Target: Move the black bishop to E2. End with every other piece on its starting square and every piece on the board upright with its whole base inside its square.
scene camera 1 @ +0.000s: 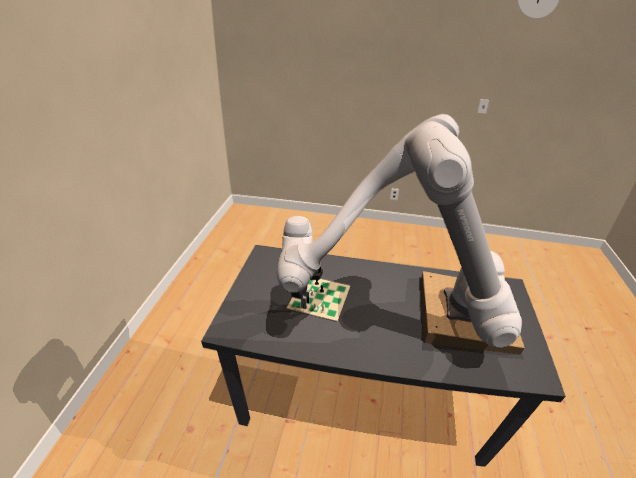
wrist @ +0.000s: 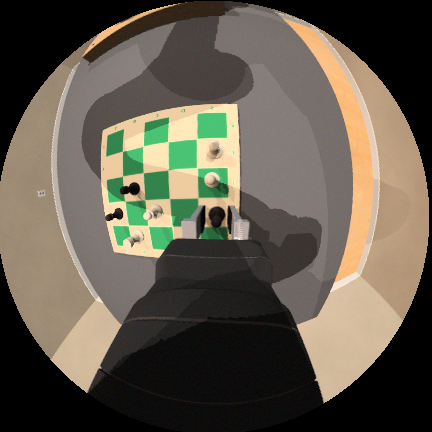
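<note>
The black bishop is between the two fingers in the wrist view, near the right edge of the chessboard. Seen from above it looks upright on the light square E2, between the green E3 and E1 squares; its base is partly hidden. My gripper is partly open and low over the board, one finger on each side of the bishop, with a gap on both sides. In scene camera 1 the arm and fingers hide the bishop.
White pieces stand on E3 and E4, in line with the bishop. On the left of the board stand two black pieces and two white pieces. The dark table surrounds the board.
</note>
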